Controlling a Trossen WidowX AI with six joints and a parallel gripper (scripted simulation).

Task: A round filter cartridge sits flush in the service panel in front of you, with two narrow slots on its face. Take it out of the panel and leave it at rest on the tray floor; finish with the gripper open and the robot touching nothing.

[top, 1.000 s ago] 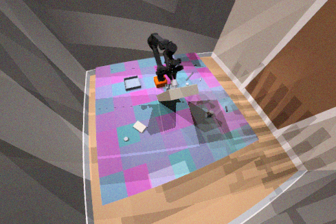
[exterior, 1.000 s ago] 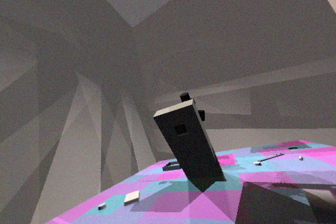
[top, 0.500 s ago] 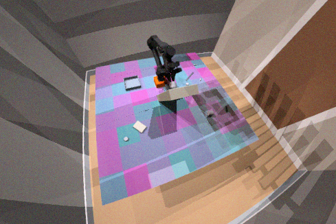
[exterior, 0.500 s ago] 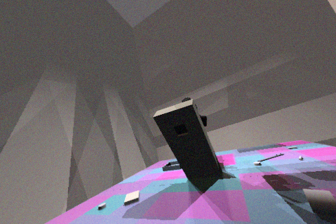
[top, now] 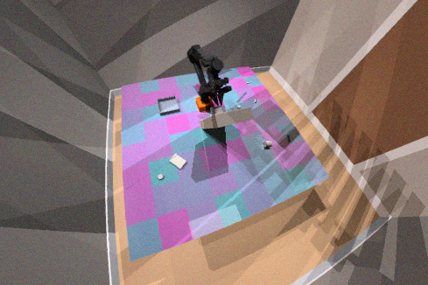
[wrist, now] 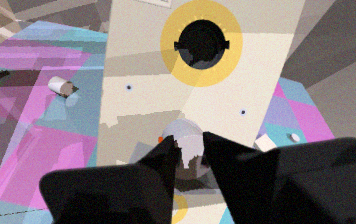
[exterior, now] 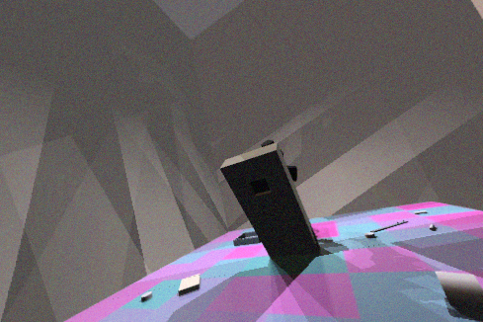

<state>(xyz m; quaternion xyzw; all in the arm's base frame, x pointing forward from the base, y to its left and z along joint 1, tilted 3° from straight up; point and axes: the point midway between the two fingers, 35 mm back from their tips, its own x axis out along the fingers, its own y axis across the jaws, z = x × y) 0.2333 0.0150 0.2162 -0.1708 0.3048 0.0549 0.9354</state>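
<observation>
The round filter cartridge is 10 mm ahead of my gripper tip, 10 mm to the right of it and 30 mm below it. Round my gripper tip: flat white block 160 mm ahead, 300 mm to the right, 250 mm below; grey framed dish 320 mm behind, 290 mm to the right, 250 mm below.
</observation>
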